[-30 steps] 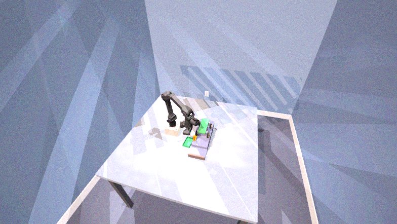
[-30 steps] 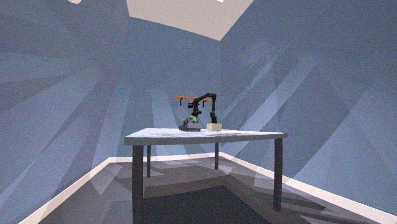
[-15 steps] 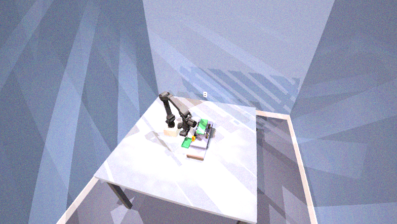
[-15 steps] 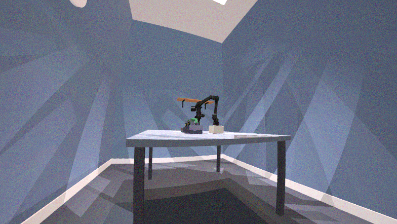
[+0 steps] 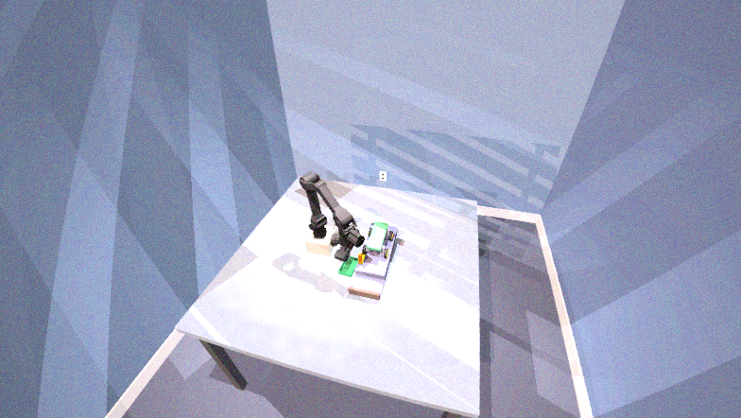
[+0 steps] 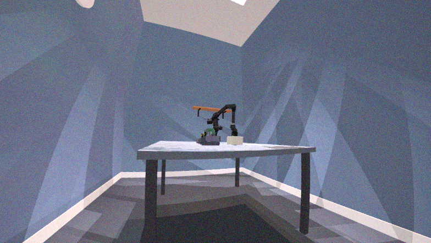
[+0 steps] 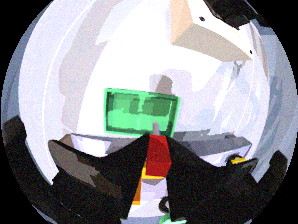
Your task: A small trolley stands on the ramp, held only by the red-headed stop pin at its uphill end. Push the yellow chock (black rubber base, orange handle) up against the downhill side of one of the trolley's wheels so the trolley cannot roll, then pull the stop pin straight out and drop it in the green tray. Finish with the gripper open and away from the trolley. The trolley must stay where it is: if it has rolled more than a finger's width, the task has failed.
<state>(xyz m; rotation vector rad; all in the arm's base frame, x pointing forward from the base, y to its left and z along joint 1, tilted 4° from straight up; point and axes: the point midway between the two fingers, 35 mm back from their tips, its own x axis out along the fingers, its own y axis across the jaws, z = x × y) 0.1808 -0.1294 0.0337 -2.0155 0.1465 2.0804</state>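
Now: gripper tip 60 mm short of the yellow chock, 10 mm to the left of it and 10 mm above it. From my gripper tip the other things lie so: green-topped trolley: 140 mm ahead, 90 mm to the left, 20 mm above; red-headed stop pin: right at my gripper tip; grey ramp: 140 mm ahead, 80 mm to the left, 40 mm below.
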